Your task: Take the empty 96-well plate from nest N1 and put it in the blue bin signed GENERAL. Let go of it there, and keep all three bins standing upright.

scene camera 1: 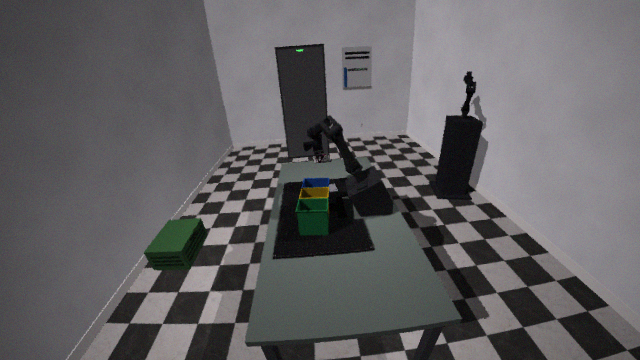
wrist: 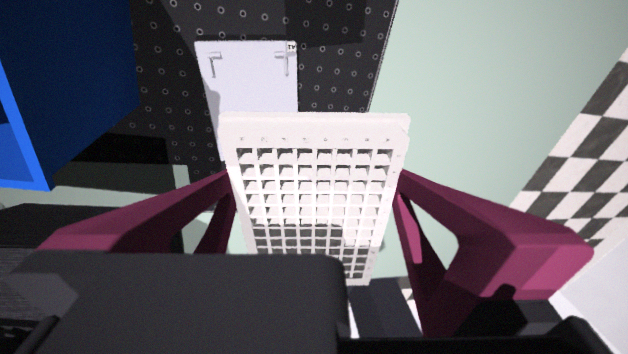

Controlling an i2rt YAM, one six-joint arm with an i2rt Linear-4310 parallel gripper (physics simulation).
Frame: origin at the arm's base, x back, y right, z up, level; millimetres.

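Seen in the pictures: gripper, fingertip midpoint: (scene camera 1: pixel 318 159) (wrist: pixel 314 177); arm's base, link origin: (scene camera 1: pixel 362 180) (wrist: pixel 12 348).
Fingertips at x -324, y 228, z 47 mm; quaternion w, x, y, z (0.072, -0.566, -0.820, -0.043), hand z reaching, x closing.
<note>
Offsets run from my fingertips to a thing's top centre. Level surfaces: height alone.
My gripper (scene camera 1: pixel 320 158) (wrist: pixel 314 177) is shut on the white 96-well plate @(dx +27, dy +9, dz +18 mm) (wrist: pixel 320 192), with its pink fingers on the plate's two long sides. The plate is held above and clear of the pale nest @(dx +53, dy -28, dz -227 mm) (wrist: pixel 252 85), which shows bare corner clips and an A1 label in the wrist view. The blue bin @(dx +16, dy -238, dz -64 mm) (scene camera 1: pixel 316 181) (wrist: pixel 75 90) stands upright at the far end of the bin row; it is at the left of the wrist view, beside the nest. No sign can be read on it. In the scene view the gripper is beyond the blue bin, and the plate is too small to make out.
The yellow bin @(dx +29, dy -370, dz -64 mm) (scene camera 1: pixel 322 192) and green bin @(dx +42, dy -503, dz -64 mm) (scene camera 1: pixel 313 223) stand upright in line, nearer the scene camera than the blue one. They stand on the black perforated mat @(dz -244 mm) (scene camera 1: pixel 345 243) on the green table @(dz -257 mm) (scene camera 1: pixel 350 290). The arm's dark base (scene camera 1: pixel 370 195) is right of the bins.
</note>
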